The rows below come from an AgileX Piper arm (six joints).
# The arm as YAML. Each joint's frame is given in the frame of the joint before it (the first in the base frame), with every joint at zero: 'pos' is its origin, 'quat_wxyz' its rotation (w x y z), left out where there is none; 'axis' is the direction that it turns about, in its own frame. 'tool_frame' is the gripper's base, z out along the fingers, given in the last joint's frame.
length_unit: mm
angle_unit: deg
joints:
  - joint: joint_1
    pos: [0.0, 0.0, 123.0]
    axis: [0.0, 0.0, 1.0]
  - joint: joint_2
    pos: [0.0, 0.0, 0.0]
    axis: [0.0, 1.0, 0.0]
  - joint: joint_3
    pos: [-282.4, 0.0, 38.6]
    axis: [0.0, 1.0, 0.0]
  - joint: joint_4
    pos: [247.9, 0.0, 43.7]
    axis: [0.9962, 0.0, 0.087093]
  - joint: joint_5
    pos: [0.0, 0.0, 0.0]
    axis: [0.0, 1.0, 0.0]
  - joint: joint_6
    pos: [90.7, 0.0, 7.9]
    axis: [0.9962, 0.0, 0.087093]
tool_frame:
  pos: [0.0, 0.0, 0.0]
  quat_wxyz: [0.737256, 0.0, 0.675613, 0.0]
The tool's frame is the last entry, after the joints.
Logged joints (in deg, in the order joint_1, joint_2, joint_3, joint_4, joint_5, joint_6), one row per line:
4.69 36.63 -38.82 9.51 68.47 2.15
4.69 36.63 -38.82 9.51 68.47 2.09
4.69 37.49 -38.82 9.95 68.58 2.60
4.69 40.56 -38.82 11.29 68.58 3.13
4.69 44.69 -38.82 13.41 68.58 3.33
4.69 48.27 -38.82 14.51 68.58 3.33
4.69 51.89 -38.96 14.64 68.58 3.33
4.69 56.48 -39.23 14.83 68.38 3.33
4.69 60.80 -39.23 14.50 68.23 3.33
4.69 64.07 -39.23 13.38 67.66 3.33
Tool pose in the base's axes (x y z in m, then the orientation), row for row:
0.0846 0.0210 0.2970 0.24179 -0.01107 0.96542 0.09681
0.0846 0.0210 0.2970 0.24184 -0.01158 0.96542 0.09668
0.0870 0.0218 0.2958 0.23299 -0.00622 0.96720 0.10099
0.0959 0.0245 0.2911 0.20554 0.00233 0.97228 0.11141
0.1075 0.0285 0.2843 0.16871 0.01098 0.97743 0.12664
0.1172 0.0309 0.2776 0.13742 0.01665 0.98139 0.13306
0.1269 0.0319 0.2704 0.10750 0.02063 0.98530 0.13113
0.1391 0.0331 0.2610 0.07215 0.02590 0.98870 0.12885
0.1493 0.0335 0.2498 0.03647 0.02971 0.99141 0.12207
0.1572 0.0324 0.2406 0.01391 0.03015 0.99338 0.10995
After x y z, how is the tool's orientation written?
As a quaternion, w x y z.
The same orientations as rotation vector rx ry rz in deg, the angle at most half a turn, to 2 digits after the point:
-1.73 151.25 15.17
-1.81 151.24 15.15
-0.98 152.22 15.89
0.37 155.26 17.79
1.79 159.23 20.63
2.76 162.69 22.06
3.48 166.16 22.11
4.46 170.23 22.18
5.23 174.43 21.48
5.38 177.24 19.62

